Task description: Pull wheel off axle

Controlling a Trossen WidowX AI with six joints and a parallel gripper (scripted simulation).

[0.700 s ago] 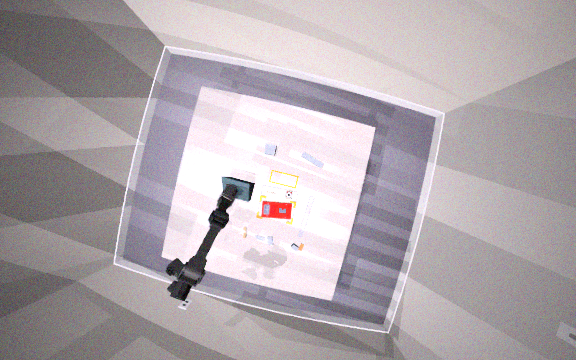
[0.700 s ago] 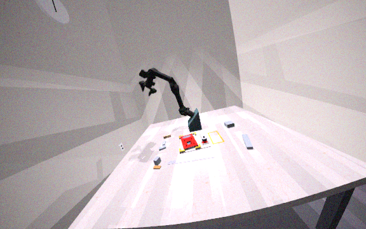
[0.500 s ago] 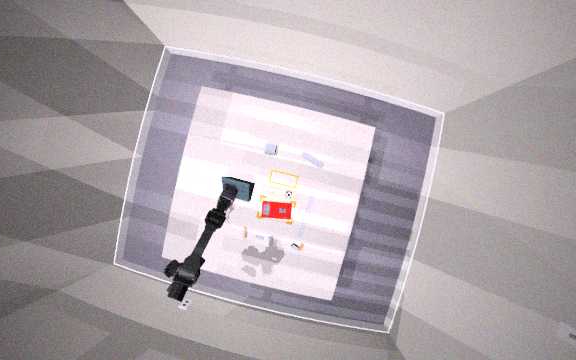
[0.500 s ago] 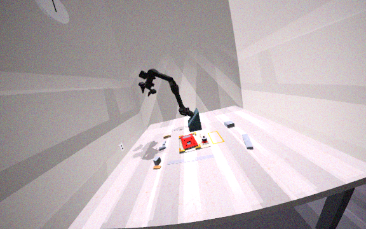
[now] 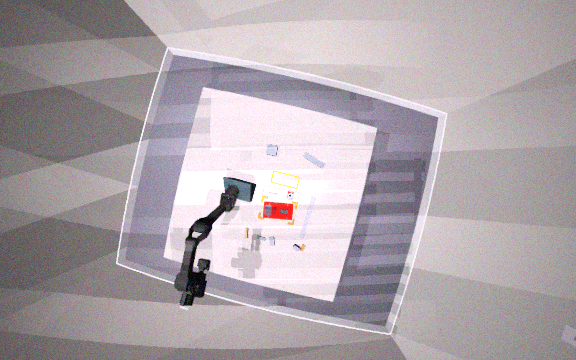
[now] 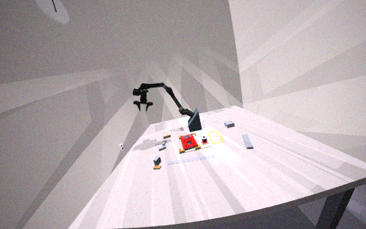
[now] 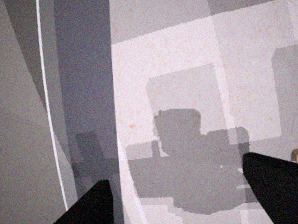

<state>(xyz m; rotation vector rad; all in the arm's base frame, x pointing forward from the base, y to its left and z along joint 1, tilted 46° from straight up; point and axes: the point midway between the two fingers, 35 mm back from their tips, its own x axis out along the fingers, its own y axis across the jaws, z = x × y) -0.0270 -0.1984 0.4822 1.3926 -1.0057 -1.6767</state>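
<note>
Now: the wheel 48 cm to the left of my gripper tip, 42 cm ahead of it and 26 cm below it.
</note>
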